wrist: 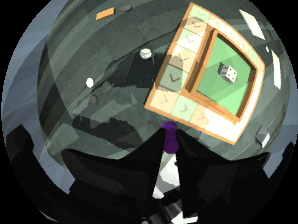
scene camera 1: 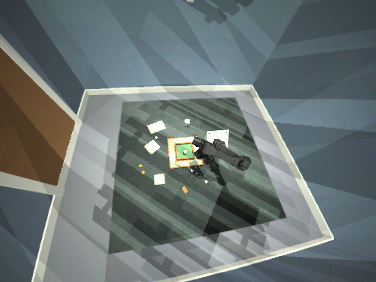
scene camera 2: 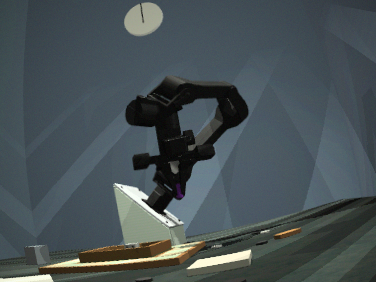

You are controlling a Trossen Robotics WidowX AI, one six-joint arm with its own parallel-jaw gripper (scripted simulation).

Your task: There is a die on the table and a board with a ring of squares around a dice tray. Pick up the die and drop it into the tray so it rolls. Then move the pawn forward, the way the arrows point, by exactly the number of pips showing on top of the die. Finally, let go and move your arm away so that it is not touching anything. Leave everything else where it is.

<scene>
My gripper holds a purple pawn.
My gripper shows as well in the wrist view.
</scene>
